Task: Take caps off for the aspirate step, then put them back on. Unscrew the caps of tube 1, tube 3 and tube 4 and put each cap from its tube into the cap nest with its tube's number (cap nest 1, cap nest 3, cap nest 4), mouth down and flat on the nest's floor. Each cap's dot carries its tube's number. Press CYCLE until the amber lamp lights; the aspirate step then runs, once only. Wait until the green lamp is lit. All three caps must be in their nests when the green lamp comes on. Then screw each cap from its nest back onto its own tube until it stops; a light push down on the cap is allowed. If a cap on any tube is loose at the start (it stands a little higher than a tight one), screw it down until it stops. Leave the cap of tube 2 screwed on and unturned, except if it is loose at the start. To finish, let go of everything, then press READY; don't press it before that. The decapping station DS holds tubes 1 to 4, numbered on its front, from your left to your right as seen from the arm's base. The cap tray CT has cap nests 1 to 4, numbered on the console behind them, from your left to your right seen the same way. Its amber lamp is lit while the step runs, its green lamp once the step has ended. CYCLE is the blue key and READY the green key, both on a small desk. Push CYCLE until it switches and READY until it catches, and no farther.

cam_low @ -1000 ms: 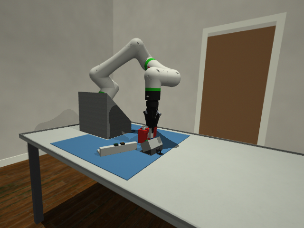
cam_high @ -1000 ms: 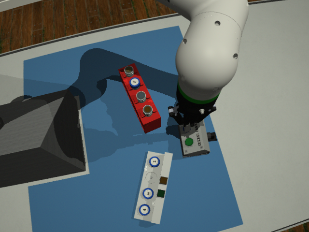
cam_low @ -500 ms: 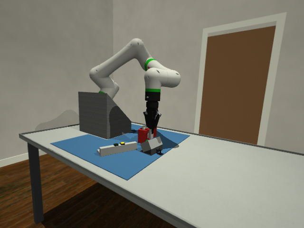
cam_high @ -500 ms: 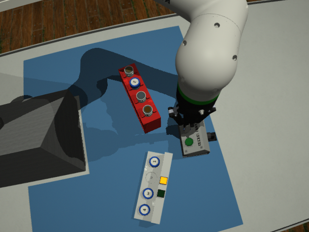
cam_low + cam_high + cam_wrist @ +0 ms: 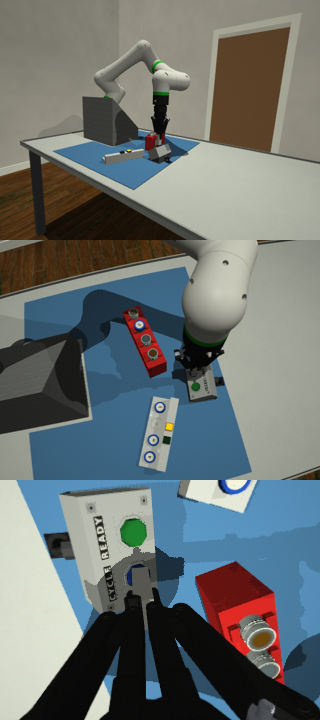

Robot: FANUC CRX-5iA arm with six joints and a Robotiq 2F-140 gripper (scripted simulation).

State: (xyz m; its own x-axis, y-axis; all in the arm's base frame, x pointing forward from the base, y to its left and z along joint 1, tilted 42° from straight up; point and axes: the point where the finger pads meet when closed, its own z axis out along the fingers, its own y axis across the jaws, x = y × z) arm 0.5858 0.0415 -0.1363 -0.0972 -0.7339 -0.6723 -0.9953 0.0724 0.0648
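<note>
My gripper is now 4 cm above the blue cycle key. Round my hand: green ready key: 4 cm to the right, 4 cm below; small desk: 5 cm below, 2 cm to the right, 2 cm ahead.
</note>
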